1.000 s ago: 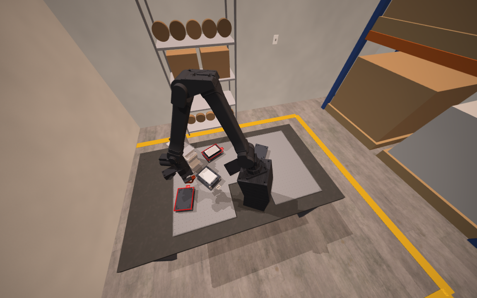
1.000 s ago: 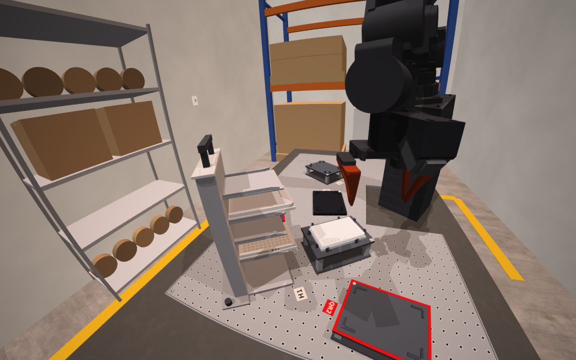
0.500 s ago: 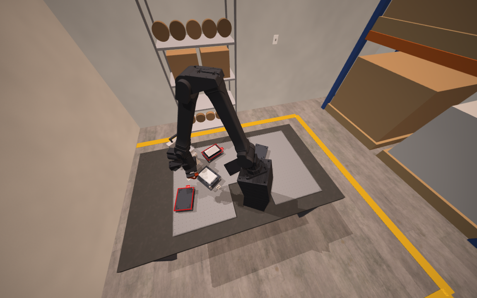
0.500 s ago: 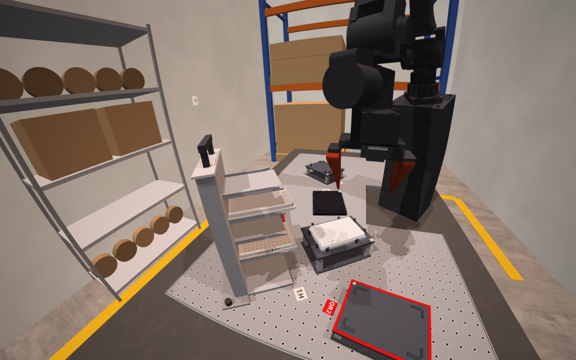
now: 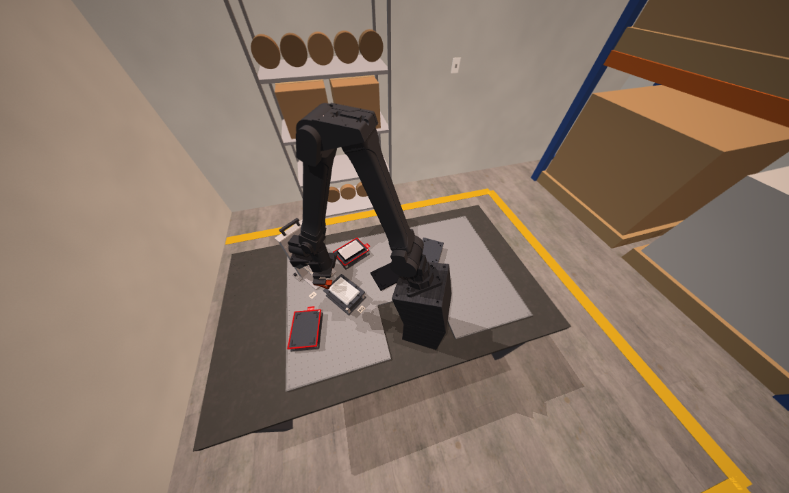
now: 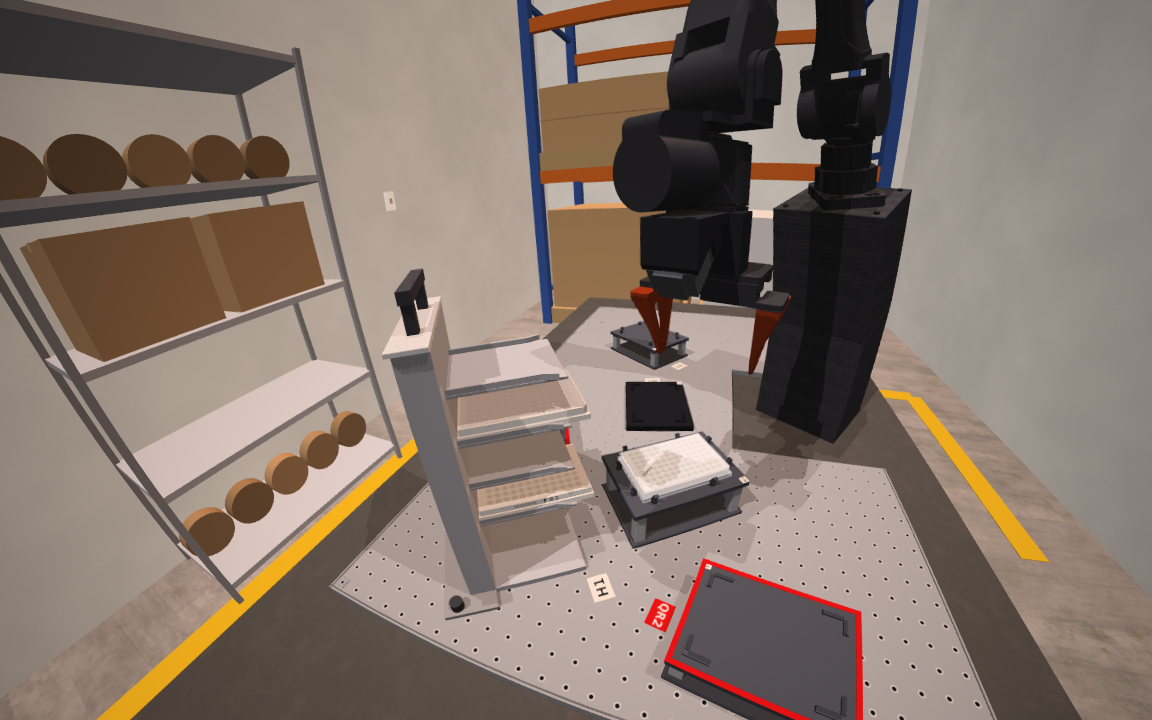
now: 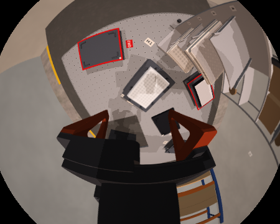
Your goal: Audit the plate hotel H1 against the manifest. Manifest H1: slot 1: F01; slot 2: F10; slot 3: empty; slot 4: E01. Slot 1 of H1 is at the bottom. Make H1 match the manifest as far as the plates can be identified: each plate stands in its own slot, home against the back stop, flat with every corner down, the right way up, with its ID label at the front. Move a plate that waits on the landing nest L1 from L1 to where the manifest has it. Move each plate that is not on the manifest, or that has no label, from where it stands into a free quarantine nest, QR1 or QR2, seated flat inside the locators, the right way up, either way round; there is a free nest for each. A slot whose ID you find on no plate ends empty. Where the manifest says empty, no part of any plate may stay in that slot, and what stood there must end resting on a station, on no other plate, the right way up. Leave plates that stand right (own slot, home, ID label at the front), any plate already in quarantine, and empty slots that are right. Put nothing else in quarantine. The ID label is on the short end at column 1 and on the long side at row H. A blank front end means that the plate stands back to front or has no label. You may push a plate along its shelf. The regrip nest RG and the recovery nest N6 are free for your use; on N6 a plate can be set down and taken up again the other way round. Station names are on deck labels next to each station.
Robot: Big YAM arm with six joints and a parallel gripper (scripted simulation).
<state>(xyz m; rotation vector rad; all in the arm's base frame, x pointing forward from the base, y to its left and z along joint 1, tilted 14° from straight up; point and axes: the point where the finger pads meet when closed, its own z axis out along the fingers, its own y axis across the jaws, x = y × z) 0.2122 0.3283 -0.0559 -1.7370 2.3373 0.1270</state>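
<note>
Now: the dark regrip nest 190 mm below my hand, 30 mm to the right of it and 20 mm ahead of it. The rest, counted from my hand: H1 deck label: 250 mm below, 130 mm to the left, 80 mm ahead; quarantine nest QR2: 210 mm below, 160 mm to the left, 100 mm behind; plate hotel H1: 240 mm ahead, 120 mm to the left, 90 mm below.
</note>
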